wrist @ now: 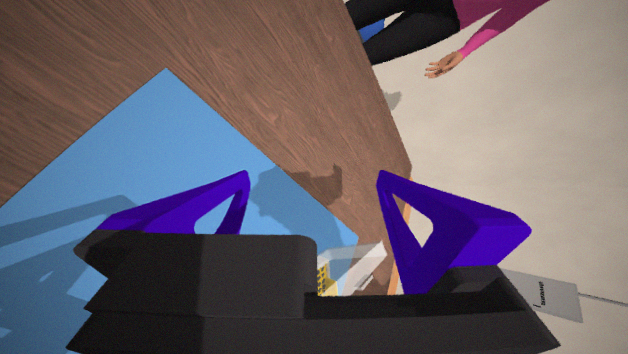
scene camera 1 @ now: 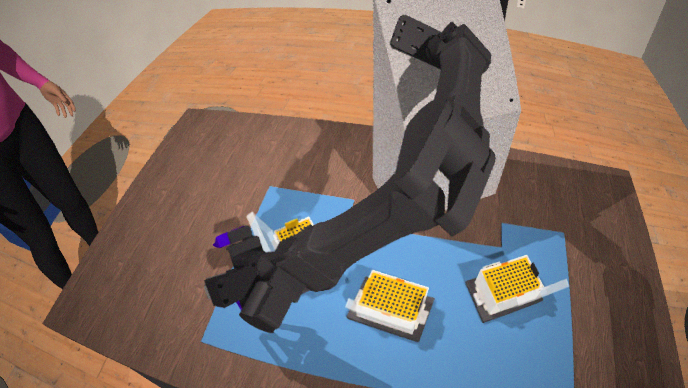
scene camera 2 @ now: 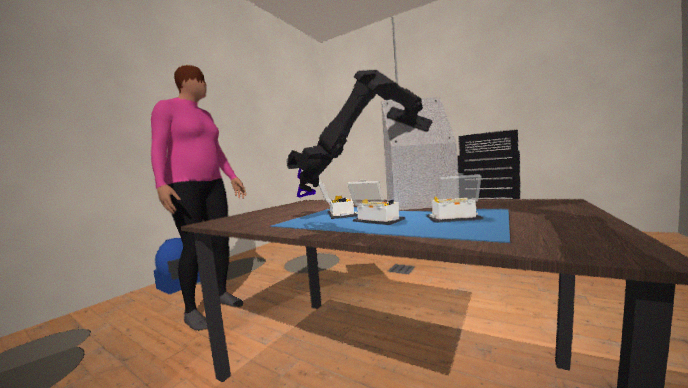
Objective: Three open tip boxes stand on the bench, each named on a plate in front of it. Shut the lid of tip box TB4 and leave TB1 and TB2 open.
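Places are measured from the arm's base along level axes (x ahead, y left, z up), in metres.
Where they show: gripper, fingertip midpoint: (wrist: pixel 313 177) (scene camera 1: pixel 223 267) (scene camera 2: pixel 298 187); arm's base, link origin: (scene camera 1: pixel 439 50) (scene camera 2: pixel 409 119).
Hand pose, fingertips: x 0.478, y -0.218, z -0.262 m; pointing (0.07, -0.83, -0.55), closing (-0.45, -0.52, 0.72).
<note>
Things, the pixels of their top centre, and the offset from my fingertips. Level surfaces: height alone.
- middle tip box, top centre: (scene camera 1: pixel 395 290) (scene camera 2: pixel 379 201) 0.290 m left, 0.146 m back, 0.066 m down
- right tip box, top centre: (scene camera 1: pixel 511 272) (scene camera 2: pixel 451 198) 0.495 m left, 0.286 m back, 0.066 m down
- blue mat, surface height: 0.132 m down
- brown table, surface height: 0.135 m down
The left tip box, TB4 (scene camera 1: pixel 294 230) (scene camera 2: pixel 342 208) (wrist: pixel 326 286), is open, with a yellow rack inside. Its clear lid (scene camera 1: pixel 260 234) (scene camera 2: pixel 325 192) (wrist: pixel 367 265) leans up and outward on the left; its name plate is hidden. My gripper (scene camera 1: pixel 226 274) (scene camera 2: pixel 301 185) (wrist: pixel 313 177) is open and empty. It hangs above the table to the left of the lid, on the lid's outer side, apart from it in scene camera 2. The middle tip box (scene camera 1: pixel 392 300) (scene camera 2: pixel 378 212) and the right tip box (scene camera 1: pixel 511 282) (scene camera 2: pixel 454 209) are open; their names cannot be read.
The boxes stand on a blue mat (scene camera 1: pixel 475 350) (scene camera 2: pixel 490 231) (wrist: pixel 165 130) on the brown table (scene camera 1: pixel 150 200) (scene camera 2: pixel 555 225) (wrist: pixel 75 50). My forearm crosses above the mat between TB4 and the middle box. A grey pedestal (scene camera 1: pixel 385 125) (scene camera 2: pixel 420 170) stands behind. A person (scene camera 2: pixel 187 135) stands left of the table.
</note>
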